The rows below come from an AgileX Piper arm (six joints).
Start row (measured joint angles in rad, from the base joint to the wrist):
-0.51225, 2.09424, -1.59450, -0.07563, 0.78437, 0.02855
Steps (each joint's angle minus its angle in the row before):
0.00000, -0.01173, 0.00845, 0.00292, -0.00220, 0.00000
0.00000, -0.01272, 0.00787, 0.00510, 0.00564, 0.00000
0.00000, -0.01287, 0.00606, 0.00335, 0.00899, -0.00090
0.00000, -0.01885, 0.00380, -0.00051, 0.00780, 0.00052
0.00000, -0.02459, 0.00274, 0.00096, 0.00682, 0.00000
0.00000, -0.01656, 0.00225, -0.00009, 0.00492, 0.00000
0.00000, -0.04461, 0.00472, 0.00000, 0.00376, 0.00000
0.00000, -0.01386, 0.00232, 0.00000, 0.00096, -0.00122
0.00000, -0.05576, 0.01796, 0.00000, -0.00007, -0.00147
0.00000, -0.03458, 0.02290, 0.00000, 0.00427, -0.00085
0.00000, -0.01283, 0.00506, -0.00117, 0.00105, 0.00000
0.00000, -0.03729, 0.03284, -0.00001, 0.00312, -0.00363
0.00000, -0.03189, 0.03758, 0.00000, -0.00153, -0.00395
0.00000, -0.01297, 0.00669, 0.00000, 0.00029, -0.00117
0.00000, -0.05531, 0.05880, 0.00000, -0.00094, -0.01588
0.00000, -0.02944, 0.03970, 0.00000, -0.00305, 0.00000
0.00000, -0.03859, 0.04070, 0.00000, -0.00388, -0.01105
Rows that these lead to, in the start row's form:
-0.51225, 2.08251, -1.58605, -0.07271, 0.78217, 0.02855
-0.51225, 2.06979, -1.57818, -0.06761, 0.78781, 0.02855
-0.51225, 2.05692, -1.57212, -0.06426, 0.79680, 0.02765
-0.51225, 2.03807, -1.56832, -0.06477, 0.80460, 0.02817
-0.51225, 2.01348, -1.56558, -0.06381, 0.81142, 0.02817
-0.51225, 1.99692, -1.56333, -0.06390, 0.81634, 0.02817
-0.51225, 1.95231, -1.55861, -0.06390, 0.82010, 0.02817
-0.51225, 1.93845, -1.55629, -0.06390, 0.82106, 0.02695
-0.51225, 1.88269, -1.53833, -0.06390, 0.82099, 0.02548
-0.51225, 1.84811, -1.51543, -0.06390, 0.82526, 0.02463
-0.51225, 1.83528, -1.51037, -0.06507, 0.82631, 0.02463
-0.51225, 1.79799, -1.47753, -0.06508, 0.82943, 0.02100
-0.51225, 1.76610, -1.43995, -0.06508, 0.82790, 0.01705
-0.51225, 1.75313, -1.43326, -0.06508, 0.82819, 0.01588
-0.51225, 1.69782, -1.37446, -0.06508, 0.82725, 0.00000
-0.51225, 1.66838, -1.33476, -0.06508, 0.82420, 0.00000
-0.51225, 1.62979, -1.29406, -0.06508, 0.82032, -0.01105

